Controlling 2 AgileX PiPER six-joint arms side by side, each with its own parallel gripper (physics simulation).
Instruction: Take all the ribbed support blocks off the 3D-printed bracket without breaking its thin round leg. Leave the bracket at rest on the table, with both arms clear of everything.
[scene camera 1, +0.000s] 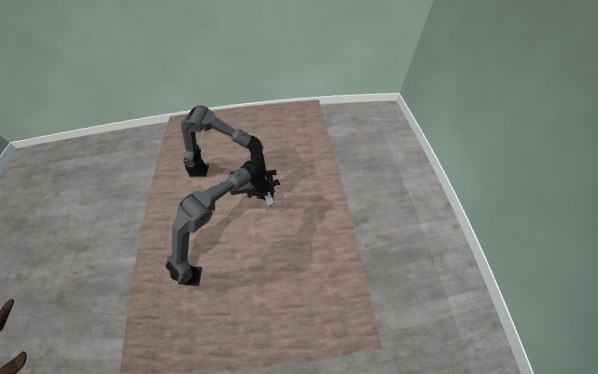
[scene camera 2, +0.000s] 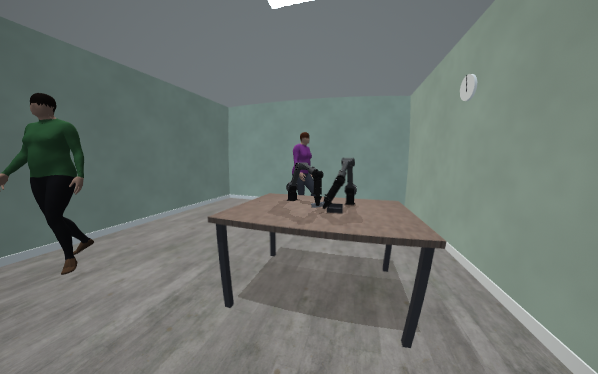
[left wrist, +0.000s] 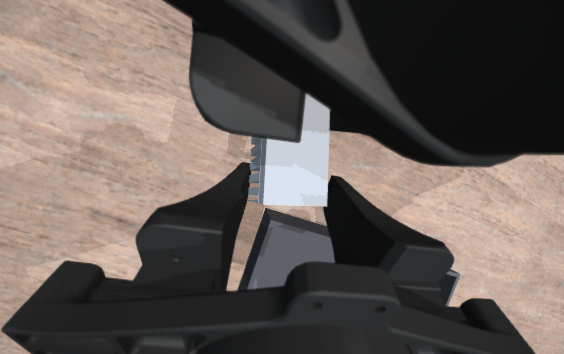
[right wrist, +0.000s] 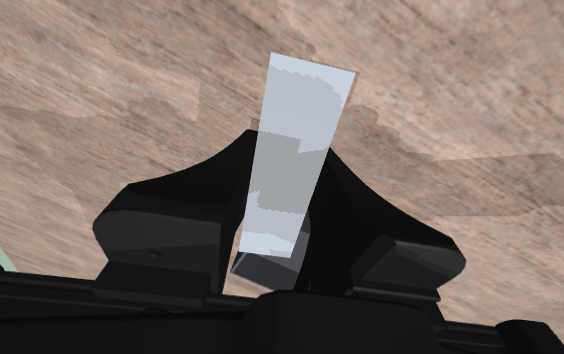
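Observation:
The pale bracket piece (scene camera 1: 270, 200) (left wrist: 296, 175) (right wrist: 300, 105) is flat-faced and long. Ribbed support (left wrist: 255, 176) shows along its left side in the left wrist view. My right gripper (left wrist: 284, 102) (right wrist: 284, 153) is shut on the bracket and holds it between its fingers. My left gripper (left wrist: 289, 182) is open, with its fingertips on either side of the bracket's free end, very close to it. In the left wrist view the right gripper stands just beyond those fingertips. The thin round leg cannot be made out, and the number of support blocks is hidden.
A dark grey tray (scene camera 2: 335, 209) (left wrist: 295, 252) (right wrist: 267, 270) stands on the wooden table (scene camera 1: 240, 320) (scene camera 2: 260, 215) beside the grippers. The two arms stand close together around the bracket. Two people stand away from the table.

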